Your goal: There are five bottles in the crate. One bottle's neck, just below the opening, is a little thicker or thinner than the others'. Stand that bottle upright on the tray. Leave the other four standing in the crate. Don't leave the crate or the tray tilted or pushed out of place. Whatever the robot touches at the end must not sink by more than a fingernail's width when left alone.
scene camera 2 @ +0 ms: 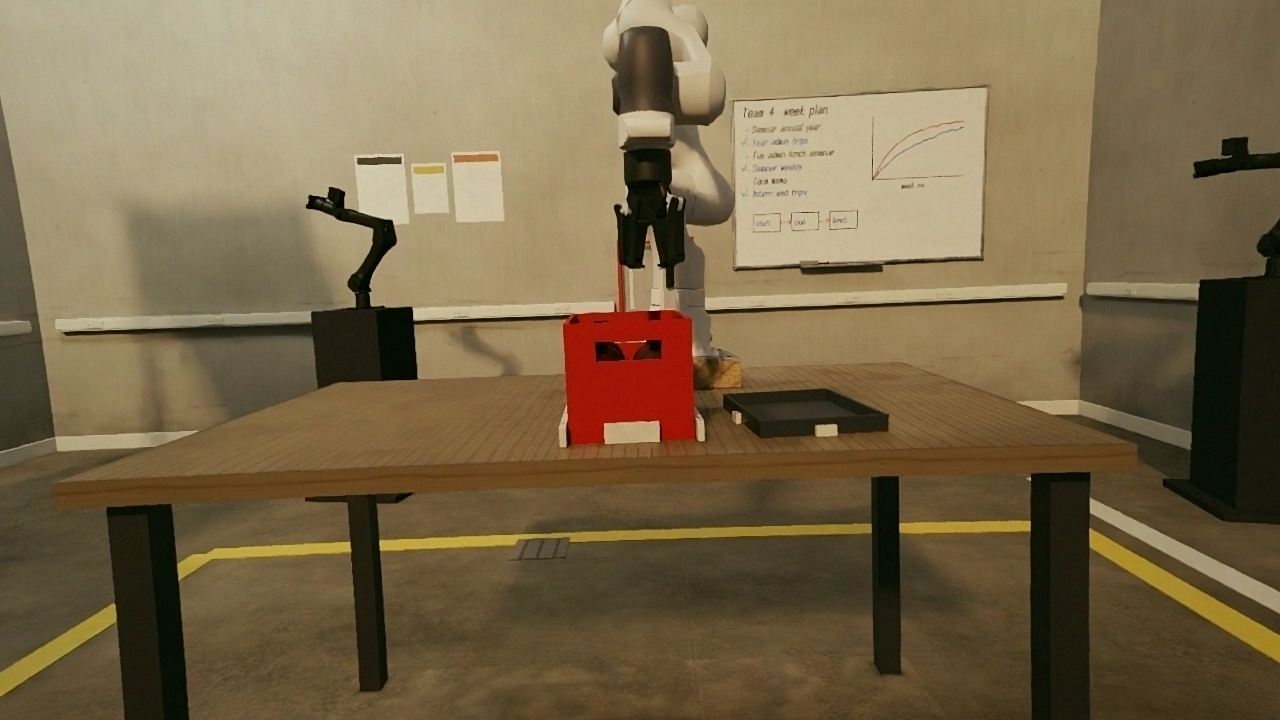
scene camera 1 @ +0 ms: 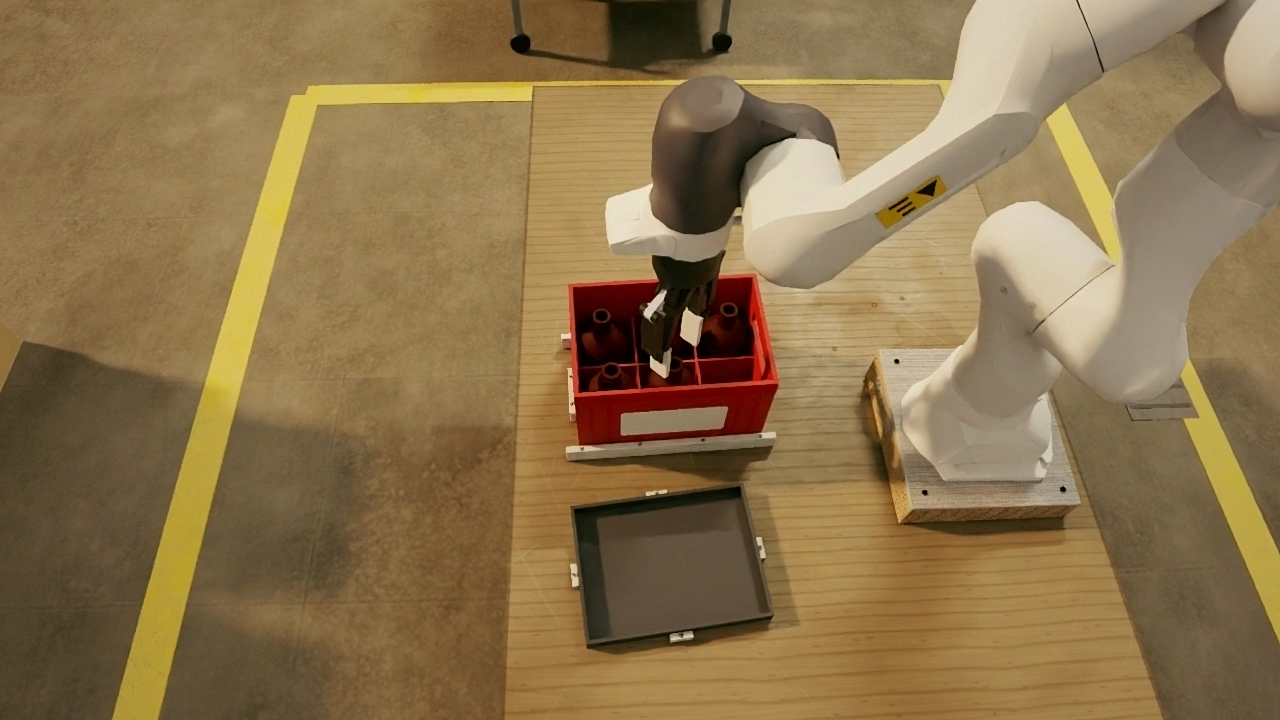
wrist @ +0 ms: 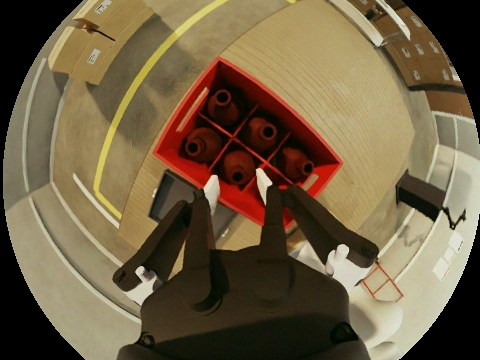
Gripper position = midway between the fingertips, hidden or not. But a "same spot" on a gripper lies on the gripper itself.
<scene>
my gripper: scene camera 2; scene camera 1; wrist 237,180
dark tray: scene camera 2; scene camera 1; wrist 170,190
same spot on dark tray: (scene camera 2: 787,405) = (scene camera 1: 731,561)
same spot on my gripper: (scene camera 1: 659,319) = (scene camera 2: 685,202)
</scene>
